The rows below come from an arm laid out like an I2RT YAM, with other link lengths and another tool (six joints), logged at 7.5 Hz.
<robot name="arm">
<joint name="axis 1" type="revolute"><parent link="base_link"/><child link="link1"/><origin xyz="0 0 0.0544"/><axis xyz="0 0 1"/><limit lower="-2.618" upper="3.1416"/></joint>
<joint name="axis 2" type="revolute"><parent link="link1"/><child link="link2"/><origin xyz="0.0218 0.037 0.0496"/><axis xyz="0 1 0"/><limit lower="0" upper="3.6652"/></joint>
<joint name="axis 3" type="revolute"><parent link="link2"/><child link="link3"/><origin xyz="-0.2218 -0.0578 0"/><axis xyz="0 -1 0"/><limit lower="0" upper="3.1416"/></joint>
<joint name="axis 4" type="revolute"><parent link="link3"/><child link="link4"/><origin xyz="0.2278 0.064 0.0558"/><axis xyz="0 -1 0"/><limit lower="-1.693" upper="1.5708"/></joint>
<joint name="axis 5" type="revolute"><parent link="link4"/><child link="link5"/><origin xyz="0.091 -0.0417 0.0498"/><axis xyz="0 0 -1"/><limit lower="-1.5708" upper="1.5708"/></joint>
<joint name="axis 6" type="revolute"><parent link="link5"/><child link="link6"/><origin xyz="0.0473 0 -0.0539"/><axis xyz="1 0 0"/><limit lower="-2.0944" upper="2.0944"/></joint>
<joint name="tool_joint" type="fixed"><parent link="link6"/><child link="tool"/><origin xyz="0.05 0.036 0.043" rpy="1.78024 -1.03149 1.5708"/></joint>
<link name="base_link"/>
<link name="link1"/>
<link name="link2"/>
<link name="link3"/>
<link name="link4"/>
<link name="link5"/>
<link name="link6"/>
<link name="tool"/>
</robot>
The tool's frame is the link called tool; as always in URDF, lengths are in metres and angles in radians.
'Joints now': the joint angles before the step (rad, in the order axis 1, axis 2, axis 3, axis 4, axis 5, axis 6). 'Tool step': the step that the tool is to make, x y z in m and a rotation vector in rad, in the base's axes. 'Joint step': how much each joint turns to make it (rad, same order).
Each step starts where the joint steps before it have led.
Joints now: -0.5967, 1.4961, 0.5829, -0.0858, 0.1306, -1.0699
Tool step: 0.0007, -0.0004, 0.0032, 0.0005, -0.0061, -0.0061
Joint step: 0.0000, -0.0109, 0.0044, -0.0115, 0.0001, 0.0072
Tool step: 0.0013, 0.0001, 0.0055, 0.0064, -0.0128, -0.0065
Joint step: -0.0001, -0.0177, 0.0077, -0.0199, -0.0070, 0.0123
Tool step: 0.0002, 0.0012, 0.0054, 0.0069, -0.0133, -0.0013
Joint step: -0.0002, -0.0232, 0.0019, -0.0189, -0.0104, 0.0083
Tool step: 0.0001, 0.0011, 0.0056, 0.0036, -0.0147, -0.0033
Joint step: 0.0005, -0.0258, -0.0002, -0.0164, -0.0072, 0.0095
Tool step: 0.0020, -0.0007, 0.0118, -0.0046, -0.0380, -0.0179
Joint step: -0.0003, -0.0463, 0.0014, -0.0162, -0.0043, 0.0246
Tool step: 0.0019, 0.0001, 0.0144, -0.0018, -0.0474, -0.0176
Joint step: -0.0001, -0.0559, 0.0017, -0.0203, -0.0095, 0.0293
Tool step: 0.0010, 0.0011, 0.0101, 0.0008, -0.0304, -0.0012
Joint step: 0.0003, -0.0370, 0.0045, -0.0178, -0.0129, 0.0124
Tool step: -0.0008, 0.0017, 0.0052, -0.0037, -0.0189, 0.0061
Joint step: -0.0001, -0.0291, -0.0071, -0.0044, -0.0098, 0.0001
